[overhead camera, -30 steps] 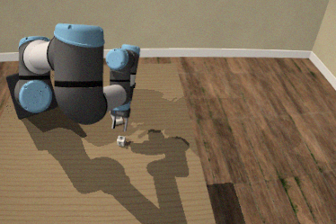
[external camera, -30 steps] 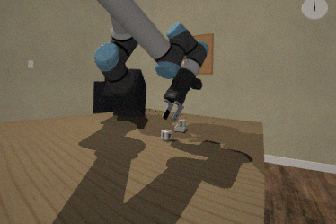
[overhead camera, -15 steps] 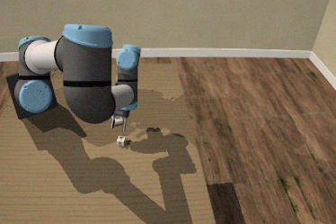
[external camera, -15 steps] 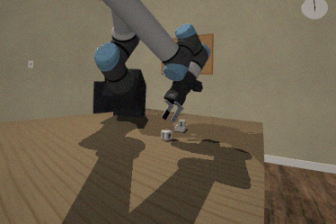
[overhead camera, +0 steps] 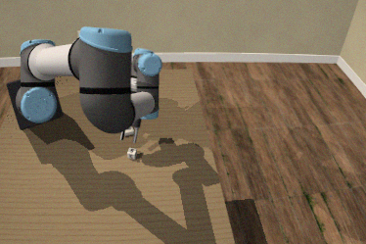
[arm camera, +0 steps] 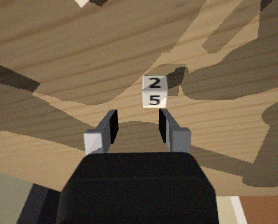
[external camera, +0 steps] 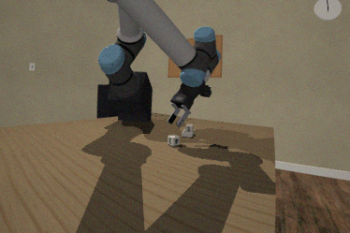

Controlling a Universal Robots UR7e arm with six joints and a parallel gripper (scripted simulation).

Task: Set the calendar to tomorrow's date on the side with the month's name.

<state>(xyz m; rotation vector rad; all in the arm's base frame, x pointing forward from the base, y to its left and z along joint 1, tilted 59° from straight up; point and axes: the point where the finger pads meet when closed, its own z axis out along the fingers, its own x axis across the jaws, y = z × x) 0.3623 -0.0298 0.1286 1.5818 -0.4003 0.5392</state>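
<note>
My hand is 7 cm above the white digit cube, 3 cm to the left of it and 1 cm short of it. Round my hand: white tray 13 cm to the left, 7 cm below.
</note>
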